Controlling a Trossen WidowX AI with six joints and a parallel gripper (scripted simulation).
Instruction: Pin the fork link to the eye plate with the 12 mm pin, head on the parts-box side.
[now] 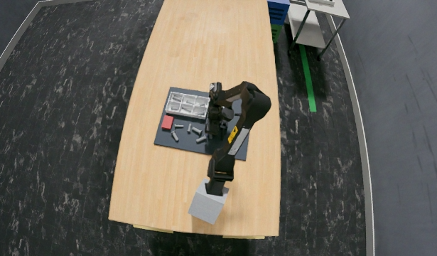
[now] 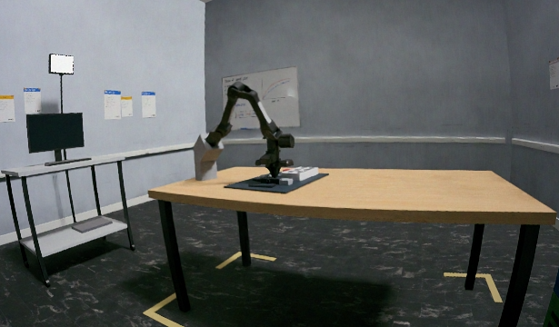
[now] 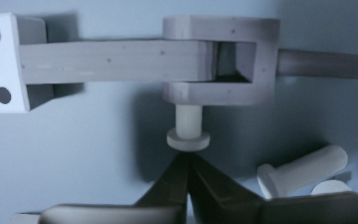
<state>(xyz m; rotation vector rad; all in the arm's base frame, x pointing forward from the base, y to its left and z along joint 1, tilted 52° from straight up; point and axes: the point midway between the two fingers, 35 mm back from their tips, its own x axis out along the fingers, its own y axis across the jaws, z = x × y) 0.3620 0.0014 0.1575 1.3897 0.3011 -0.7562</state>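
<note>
The eye plate lies 5 cm to the right of my hand and 3 cm below it. From my hand the other things lie so: long dark bar (1 cm behind, 13 cm to the right, 3 cm below); then pin (6 cm behind, 3 cm to the left, 3 cm below); then dark mat (2 cm ahead, 4 cm to the left, 4 cm below).
</note>
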